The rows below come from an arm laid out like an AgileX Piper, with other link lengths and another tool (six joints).
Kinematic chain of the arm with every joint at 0, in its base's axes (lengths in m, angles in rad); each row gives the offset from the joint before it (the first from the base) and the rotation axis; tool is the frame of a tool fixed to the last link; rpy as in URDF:
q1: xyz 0 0 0.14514 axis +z
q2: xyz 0 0 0 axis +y
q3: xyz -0.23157 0 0.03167 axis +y
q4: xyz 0.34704 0 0.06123 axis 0.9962 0 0.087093
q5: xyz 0 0 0 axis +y
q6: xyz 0.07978 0 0.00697 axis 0.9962 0 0.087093
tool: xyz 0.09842 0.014 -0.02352 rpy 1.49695 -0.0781 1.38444
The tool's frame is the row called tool.
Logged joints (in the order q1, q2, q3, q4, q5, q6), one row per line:
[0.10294, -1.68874, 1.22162, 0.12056, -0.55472, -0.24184]
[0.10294, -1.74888, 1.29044, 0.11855, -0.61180, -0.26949]
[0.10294, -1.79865, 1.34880, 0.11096, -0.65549, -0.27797]
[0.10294, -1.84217, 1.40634, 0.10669, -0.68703, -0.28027]
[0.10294, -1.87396, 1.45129, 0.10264, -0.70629, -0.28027]
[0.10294, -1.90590, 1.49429, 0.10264, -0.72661, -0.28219]
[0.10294, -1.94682, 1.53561, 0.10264, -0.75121, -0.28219]
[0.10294, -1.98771, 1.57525, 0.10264, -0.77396, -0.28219]
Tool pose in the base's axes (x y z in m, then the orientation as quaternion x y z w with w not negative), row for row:
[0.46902, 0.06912, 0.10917, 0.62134, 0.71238, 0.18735, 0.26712]
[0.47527, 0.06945, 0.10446, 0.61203, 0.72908, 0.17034, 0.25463]
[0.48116, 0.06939, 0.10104, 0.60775, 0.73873, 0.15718, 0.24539]
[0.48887, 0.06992, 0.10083, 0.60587, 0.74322, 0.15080, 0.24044]
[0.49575, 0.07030, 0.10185, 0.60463, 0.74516, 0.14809, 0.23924]
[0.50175, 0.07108, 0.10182, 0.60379, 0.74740, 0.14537, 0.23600]
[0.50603, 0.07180, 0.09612, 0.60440, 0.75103, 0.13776, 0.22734]
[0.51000, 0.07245, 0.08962, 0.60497, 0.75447, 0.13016, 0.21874]
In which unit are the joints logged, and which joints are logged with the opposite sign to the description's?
The joints are logged in radians. Opposite sign: q2, q3, q5.
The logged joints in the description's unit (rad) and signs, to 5 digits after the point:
[0.10294, 1.68874, -1.22162, 0.12056, 0.55472, -0.24184]
[0.10294, 1.74888, -1.29044, 0.11855, 0.61180, -0.26949]
[0.10294, 1.79865, -1.34880, 0.11096, 0.65549, -0.27797]
[0.10294, 1.84217, -1.40634, 0.10669, 0.68703, -0.28027]
[0.10294, 1.87396, -1.45129, 0.10264, 0.70629, -0.28027]
[0.10294, 1.90590, -1.49429, 0.10264, 0.72661, -0.28219]
[0.10294, 1.94682, -1.53561, 0.10264, 0.75121, -0.28219]
[0.10294, 1.98771, -1.57525, 0.10264, 0.77396, -0.28219]

